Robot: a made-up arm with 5 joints.
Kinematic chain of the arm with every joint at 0, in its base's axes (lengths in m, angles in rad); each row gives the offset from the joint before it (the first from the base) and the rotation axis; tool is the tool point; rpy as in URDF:
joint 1: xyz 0.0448 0 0.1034 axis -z
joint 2: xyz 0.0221 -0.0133 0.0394 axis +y
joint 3: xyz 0.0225 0 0.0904 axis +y
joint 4: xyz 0.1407 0 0.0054 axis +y
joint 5: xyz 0.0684 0.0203 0 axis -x
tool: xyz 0 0 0 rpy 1.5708 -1.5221 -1.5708
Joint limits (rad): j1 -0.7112..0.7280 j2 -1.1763..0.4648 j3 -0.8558..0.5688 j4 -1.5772..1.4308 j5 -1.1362..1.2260
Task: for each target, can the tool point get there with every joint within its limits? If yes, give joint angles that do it. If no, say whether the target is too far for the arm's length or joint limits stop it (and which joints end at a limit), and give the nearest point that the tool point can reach.
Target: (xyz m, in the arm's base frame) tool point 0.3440 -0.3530 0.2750
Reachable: no: too far | nearest point 0.2653 -0.1872 0.2473 | short by 0.186 m
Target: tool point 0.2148 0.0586 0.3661
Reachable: yes | joints -0.2930 -0.1871 -0.6824 0.5833 0.9187
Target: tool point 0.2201 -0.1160 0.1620
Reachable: yes | joints 0.6178 -0.1444 0.3054 0.8043 0.6745
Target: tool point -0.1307 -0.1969 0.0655
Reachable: no: joint limits stop it (at a limit: joint 1, joint 2, joint 3, joint 4) | nearest point -0.0971 -0.1130 0.2911 | short by 0.243 m
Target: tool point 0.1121 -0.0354 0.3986
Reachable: yes | joints 0.5771 -0.7657 -0.0607 -0.6169 0.5267
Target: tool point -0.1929 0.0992 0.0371
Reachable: no: joint limits stop it (at a limit: joint 2, joint 3, joint 4) | nearest point -0.1226 0.0698 0.2911 | short by 0.265 m
